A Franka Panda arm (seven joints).
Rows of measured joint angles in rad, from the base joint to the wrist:
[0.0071 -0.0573 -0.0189 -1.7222 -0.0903 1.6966 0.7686]
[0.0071 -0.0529 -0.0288 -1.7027 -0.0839 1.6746 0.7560]
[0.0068 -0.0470 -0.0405 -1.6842 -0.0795 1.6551 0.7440]
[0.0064 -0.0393 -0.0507 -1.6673 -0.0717 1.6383 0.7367]
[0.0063 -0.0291 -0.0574 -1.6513 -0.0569 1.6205 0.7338]
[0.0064 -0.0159 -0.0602 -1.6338 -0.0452 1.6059 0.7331]
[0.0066 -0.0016 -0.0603 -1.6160 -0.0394 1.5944 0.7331]
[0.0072 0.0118 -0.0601 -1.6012 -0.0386 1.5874 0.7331]
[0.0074 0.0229 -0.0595 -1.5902 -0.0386 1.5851 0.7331]
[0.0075 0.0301 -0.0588 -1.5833 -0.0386 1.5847 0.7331]
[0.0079 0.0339 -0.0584 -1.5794 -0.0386 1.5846 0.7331]
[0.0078 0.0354 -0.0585 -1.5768 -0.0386 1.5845 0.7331]
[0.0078 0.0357 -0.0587 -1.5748 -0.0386 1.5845 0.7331]
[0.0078 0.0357 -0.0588 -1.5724 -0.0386 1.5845 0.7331]
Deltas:
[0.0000 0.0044 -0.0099 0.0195 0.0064 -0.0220 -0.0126]
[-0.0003 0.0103 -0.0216 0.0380 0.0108 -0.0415 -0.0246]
[-0.0007 0.0180 -0.0318 0.0549 0.0186 -0.0583 -0.0319]
[-0.0008 0.0282 -0.0385 0.0709 0.0334 -0.0761 -0.0348]
[-0.0007 0.0414 -0.0413 0.0884 0.0451 -0.0907 -0.0355]
[-0.0005 0.0557 -0.0414 0.1062 0.0509 -0.1022 -0.0355]
[0.0001 0.0691 -0.0412 0.1210 0.0517 -0.1092 -0.0355]
[0.0003 0.0802 -0.0406 0.1320 0.0517 -0.1115 -0.0355]
[0.0004 0.0874 -0.0399 0.1389 0.0517 -0.1119 -0.0355]
[0.0008 0.0912 -0.0395 0.1428 0.0517 -0.1120 -0.0355]
[0.0007 0.0927 -0.0396 0.1454 0.0517 -0.1121 -0.0355]
[0.0007 0.0930 -0.0398 0.1474 0.0517 -0.1121 -0.0355]
[0.0007 0.0930 -0.0399 0.1498 0.0517 -0.1121 -0.0355]

